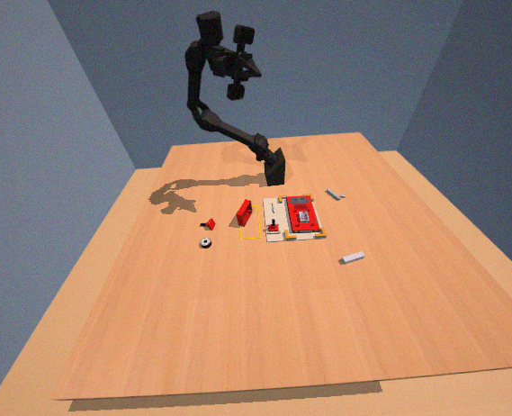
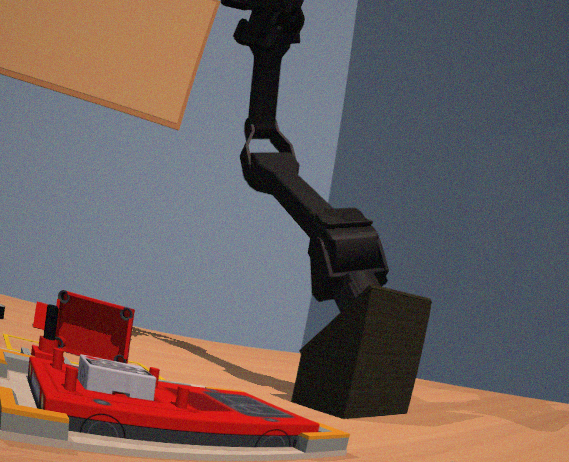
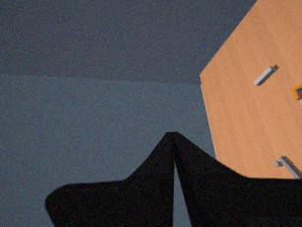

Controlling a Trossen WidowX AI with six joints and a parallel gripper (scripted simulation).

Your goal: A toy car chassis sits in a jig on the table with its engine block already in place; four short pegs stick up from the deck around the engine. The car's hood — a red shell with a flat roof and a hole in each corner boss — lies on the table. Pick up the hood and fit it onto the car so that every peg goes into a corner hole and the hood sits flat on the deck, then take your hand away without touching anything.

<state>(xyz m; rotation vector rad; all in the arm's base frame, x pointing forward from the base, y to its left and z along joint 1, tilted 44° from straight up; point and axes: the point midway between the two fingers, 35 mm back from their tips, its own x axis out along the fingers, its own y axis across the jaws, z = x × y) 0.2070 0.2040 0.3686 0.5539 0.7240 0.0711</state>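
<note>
The red hood lies 480 mm below my gripper tip, 100 mm to the right of it and 50 mm ahead of it. Round my gripper tip: black wheel: 510 mm below, 270 mm to the right, 160 mm ahead; then white jig plate: 510 mm below, 110 mm to the left, 100 mm ahead; then grey engine block: 490 mm below, 140 mm to the left, 130 mm ahead.
</note>
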